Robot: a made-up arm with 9 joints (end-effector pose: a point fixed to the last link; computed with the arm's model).
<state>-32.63 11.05 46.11 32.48 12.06 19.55 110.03 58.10 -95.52</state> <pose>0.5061 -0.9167 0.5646 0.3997 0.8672 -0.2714 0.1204</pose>
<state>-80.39 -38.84 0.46 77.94 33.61 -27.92 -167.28 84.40 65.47</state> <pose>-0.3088 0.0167 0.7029 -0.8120 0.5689 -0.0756 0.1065</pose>
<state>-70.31 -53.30 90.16 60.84 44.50 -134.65 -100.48 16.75 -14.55</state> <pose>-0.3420 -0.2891 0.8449 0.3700 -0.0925 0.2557 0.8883</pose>
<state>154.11 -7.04 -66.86 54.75 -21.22 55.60 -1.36 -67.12 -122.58</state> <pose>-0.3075 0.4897 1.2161 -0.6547 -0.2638 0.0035 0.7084</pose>
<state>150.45 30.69 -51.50 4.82 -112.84 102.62 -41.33 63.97 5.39</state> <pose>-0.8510 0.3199 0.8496 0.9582 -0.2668 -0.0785 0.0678</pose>
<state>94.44 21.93 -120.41 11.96 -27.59 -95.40 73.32 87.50 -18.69</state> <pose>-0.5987 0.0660 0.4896 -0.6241 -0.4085 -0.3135 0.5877</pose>
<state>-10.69 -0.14 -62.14 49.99 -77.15 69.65 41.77 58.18 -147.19</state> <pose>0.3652 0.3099 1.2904 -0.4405 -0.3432 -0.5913 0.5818</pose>
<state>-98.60 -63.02 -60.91 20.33 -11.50 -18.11 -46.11 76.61 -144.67</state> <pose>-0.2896 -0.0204 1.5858 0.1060 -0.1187 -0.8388 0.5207</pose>
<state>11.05 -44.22 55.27 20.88 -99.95 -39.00 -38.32 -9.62 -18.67</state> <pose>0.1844 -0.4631 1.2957 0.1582 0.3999 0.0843 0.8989</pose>
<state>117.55 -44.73 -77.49 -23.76 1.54 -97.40 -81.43 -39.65 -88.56</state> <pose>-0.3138 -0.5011 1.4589 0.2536 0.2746 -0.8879 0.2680</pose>
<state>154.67 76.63 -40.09 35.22 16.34 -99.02 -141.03 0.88 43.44</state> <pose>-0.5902 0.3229 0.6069 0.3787 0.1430 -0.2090 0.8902</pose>
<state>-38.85 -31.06 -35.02 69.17 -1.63 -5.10 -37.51 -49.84 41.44</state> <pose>-0.2077 0.0284 1.3122 -0.3948 -0.0848 -0.1005 0.9093</pose>
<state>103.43 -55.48 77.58 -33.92 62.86 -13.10 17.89 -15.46 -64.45</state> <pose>0.6201 -0.6261 0.8503 0.5222 0.2101 0.5740 0.5947</pose>
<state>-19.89 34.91 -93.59 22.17 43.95 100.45 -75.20 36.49 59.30</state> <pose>0.3323 -0.6866 0.8527 -0.2701 0.3250 -0.8514 0.3108</pose>
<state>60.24 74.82 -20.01 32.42 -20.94 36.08 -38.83 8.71 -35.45</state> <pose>-0.9485 -0.2199 0.7562 -0.2155 -0.1645 -0.5059 0.8189</pose>
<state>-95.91 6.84 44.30 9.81 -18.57 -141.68 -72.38 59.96 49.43</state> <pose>0.4502 -0.0929 1.1326 0.3501 0.3679 0.8569 0.0882</pose>
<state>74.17 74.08 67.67 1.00 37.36 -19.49 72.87 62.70 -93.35</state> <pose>-0.0416 -0.2506 0.7417 -0.4252 0.1851 -0.7977 0.3854</pose>
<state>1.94 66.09 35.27 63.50 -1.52 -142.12 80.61 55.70 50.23</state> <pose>0.1355 -1.0040 0.6377 0.5905 0.4720 -0.6530 0.0465</pose>
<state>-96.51 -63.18 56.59 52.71 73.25 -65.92 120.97 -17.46 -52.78</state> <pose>0.2569 0.0110 1.0634 -0.1407 0.6391 0.1447 0.7422</pose>
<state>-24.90 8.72 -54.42 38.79 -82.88 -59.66 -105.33 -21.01 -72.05</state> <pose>0.3547 0.1131 1.3855 -0.5471 0.3103 0.4139 0.6581</pose>
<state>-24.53 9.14 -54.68 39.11 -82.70 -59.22 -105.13 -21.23 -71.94</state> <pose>0.3516 0.1042 1.3898 -0.5464 0.3047 0.4107 0.6633</pose>
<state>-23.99 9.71 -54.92 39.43 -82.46 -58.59 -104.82 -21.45 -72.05</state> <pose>0.3479 0.0904 1.3979 -0.5427 0.2968 0.4083 0.6713</pose>
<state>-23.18 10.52 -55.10 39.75 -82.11 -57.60 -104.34 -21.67 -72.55</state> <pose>0.3427 0.0680 1.4123 -0.5341 0.2847 0.4073 0.6839</pose>
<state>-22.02 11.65 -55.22 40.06 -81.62 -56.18 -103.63 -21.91 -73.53</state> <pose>0.3352 0.0339 1.4339 -0.5191 0.2669 0.4077 0.7022</pose>
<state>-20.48 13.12 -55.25 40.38 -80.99 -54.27 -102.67 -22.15 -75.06</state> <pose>0.3235 -0.0140 1.4623 -0.4969 0.2423 0.4089 0.7261</pose>
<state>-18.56 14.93 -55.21 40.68 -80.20 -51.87 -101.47 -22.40 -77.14</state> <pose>0.3055 -0.0772 1.4952 -0.4675 0.2101 0.4097 0.7546</pose>
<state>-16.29 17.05 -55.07 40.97 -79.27 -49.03 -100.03 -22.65 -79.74</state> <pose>0.2794 -0.1561 1.5290 -0.4313 0.1699 0.4088 0.7861</pose>
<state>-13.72 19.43 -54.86 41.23 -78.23 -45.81 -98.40 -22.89 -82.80</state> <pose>0.2426 -0.2489 1.5589 -0.3897 0.1219 0.4049 0.8181</pose>
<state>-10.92 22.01 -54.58 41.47 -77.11 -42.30 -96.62 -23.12 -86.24</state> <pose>0.1938 -0.3522 1.5804 -0.3443 0.0664 0.3969 0.8482</pose>
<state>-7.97 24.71 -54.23 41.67 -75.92 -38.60 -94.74 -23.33 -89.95</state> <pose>0.1328 -0.4613 1.5893 -0.2973 0.0050 0.3843 0.8740</pose>
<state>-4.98 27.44 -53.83 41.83 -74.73 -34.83 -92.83 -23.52 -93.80</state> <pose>0.0613 -0.5689 1.5832 -0.2513 -0.0602 0.3676 0.8934</pose>
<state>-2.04 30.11 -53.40 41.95 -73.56 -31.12 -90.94 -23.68 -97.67</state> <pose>-0.0171 -0.6693 1.5621 -0.2083 -0.1266 0.3476 0.9054</pose>
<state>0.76 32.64 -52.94 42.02 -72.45 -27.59 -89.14 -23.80 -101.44</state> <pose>-0.0977 -0.7577 1.5284 -0.1699 -0.1914 0.3258 0.9101</pose>
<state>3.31 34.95 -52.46 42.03 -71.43 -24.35 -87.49 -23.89 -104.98</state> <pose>-0.1749 -0.8313 1.4861 -0.1370 -0.2519 0.3041 0.9085</pose>
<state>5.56 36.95 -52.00 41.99 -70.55 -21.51 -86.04 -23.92 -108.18</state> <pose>-0.2442 -0.8890 1.4407 -0.1101 -0.3053 0.2841 0.9022</pose>
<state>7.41 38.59 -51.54 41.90 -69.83 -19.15 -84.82 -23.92 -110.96</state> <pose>-0.3017 -0.9324 1.3972 -0.0885 -0.3501 0.2671 0.8935</pose>
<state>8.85 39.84 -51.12 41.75 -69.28 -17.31 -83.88 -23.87 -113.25</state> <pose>-0.3458 -0.9637 1.3600 -0.0719 -0.3851 0.2542 0.8842</pose>
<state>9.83 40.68 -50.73 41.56 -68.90 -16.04 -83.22 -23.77 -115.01</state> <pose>-0.3753 -0.9856 1.3321 -0.0592 -0.4099 0.2457 0.8764</pose>
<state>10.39 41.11 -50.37 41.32 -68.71 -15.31 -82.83 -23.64 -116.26</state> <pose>-0.3911 -1.0000 1.3152 -0.0495 -0.4249 0.2417 0.8710</pose>
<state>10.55 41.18 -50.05 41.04 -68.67 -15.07 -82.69 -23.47 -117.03</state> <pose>-0.3945 -1.0090 1.3087 -0.0423 -0.4310 0.2419 0.8683</pose>
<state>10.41 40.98 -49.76 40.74 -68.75 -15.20 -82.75 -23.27 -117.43</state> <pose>-0.3885 -1.0139 1.3106 -0.0370 -0.4304 0.2453 0.8679</pose>
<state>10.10 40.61 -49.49 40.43 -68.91 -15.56 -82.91 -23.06 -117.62</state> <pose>-0.3770 -1.0164 1.3174 -0.0327 -0.4257 0.2505 0.8689</pose>
